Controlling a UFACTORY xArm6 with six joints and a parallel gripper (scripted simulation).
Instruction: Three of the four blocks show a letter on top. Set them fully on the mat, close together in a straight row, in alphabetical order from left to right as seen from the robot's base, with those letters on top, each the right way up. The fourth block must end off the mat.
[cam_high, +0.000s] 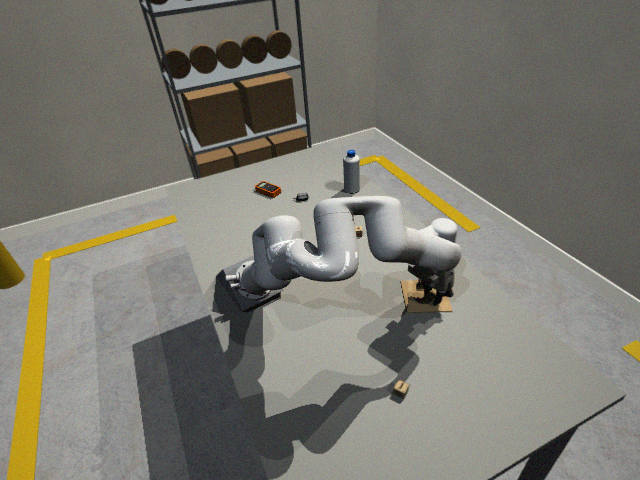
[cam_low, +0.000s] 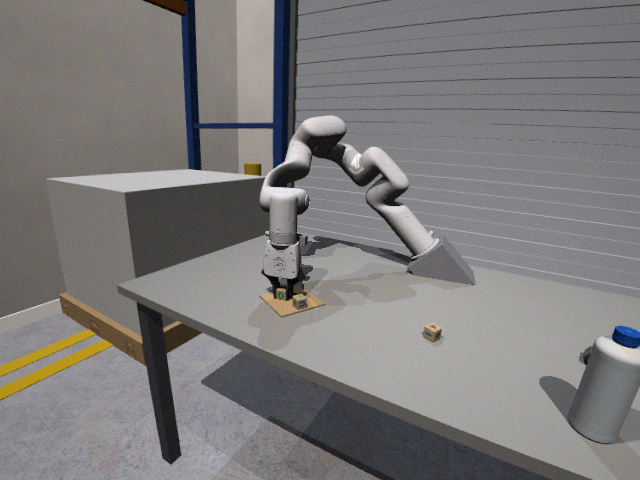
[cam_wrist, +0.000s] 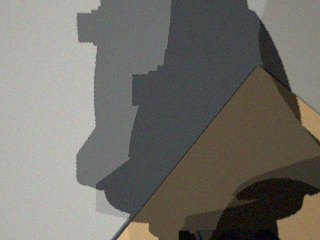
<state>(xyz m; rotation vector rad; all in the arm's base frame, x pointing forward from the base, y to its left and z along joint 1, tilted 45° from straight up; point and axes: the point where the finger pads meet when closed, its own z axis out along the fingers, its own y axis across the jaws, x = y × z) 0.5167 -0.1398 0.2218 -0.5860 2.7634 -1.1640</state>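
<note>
Now: hand 10 mm past the mat, 30 mm to the right of it and 20 mm above it. From my hand the other things lie so: orange meter: 310 mm behind, 880 mm to the left, 10 mm below; white bottle: 40 mm ahead, 730 mm to the left, 70 mm above; dark object: 200 mm behind, 750 mm to the left, 10 mm below.
</note>
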